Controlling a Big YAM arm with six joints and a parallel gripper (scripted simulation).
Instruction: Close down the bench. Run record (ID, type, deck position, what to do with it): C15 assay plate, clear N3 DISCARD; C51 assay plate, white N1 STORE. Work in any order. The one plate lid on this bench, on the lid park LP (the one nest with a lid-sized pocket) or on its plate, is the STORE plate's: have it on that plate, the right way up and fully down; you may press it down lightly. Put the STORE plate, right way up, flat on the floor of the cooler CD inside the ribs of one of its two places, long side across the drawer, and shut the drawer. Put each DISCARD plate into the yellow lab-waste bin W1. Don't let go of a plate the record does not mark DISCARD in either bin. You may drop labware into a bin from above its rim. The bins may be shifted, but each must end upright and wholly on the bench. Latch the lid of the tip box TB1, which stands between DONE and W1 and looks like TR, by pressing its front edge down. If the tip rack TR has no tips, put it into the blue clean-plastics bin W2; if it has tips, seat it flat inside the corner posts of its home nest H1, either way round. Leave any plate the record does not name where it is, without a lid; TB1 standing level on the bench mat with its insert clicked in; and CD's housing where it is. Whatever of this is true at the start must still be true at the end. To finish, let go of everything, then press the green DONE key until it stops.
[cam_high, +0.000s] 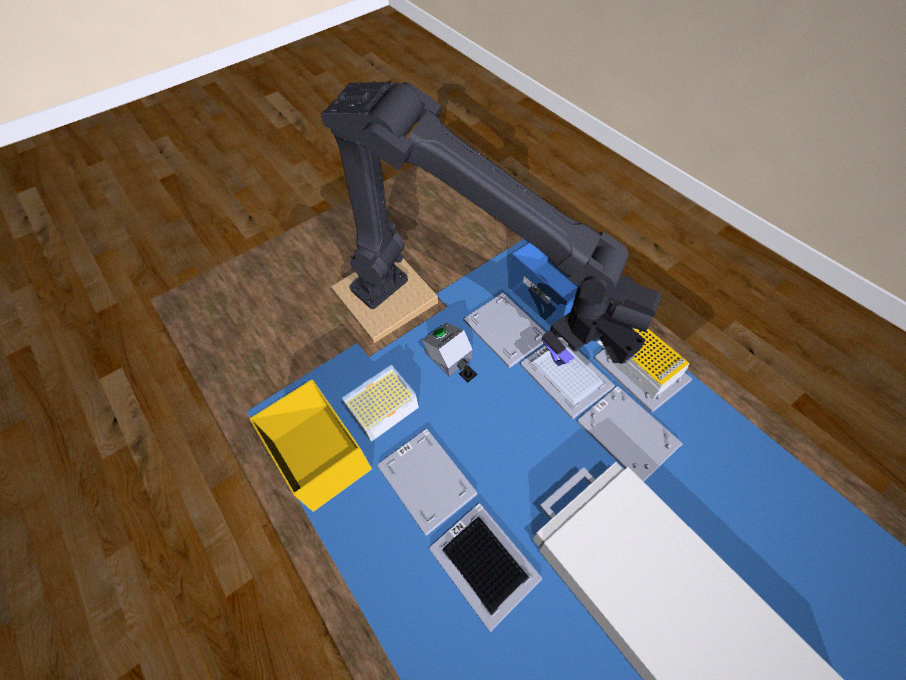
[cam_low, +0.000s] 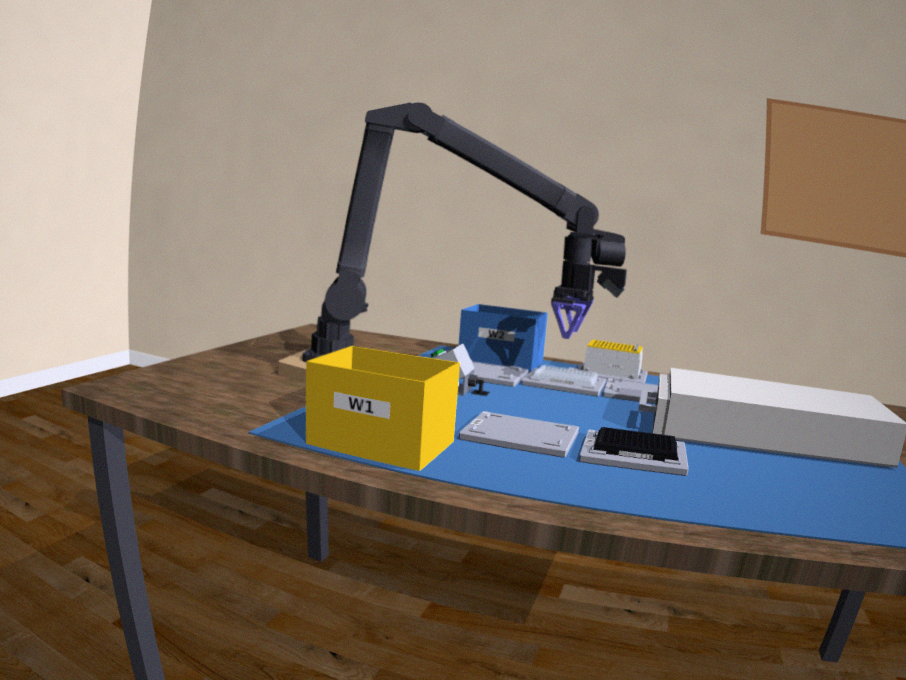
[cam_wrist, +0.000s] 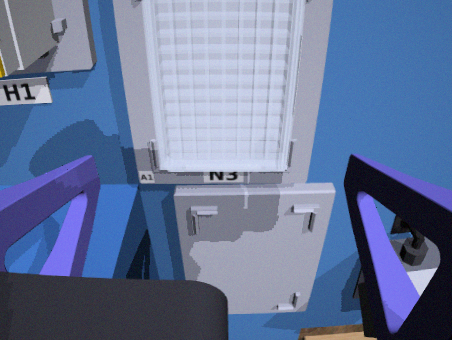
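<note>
Right now my hand is 100 mm above the clear assay plate. From my hand the other things lie so: N3 label (70 mm behind, 10 mm to the left, 100 mm below); tip rack TR (100 mm ahead, 120 mm to the left, 60 mm below); grey nest N3 (110 mm below).
</note>
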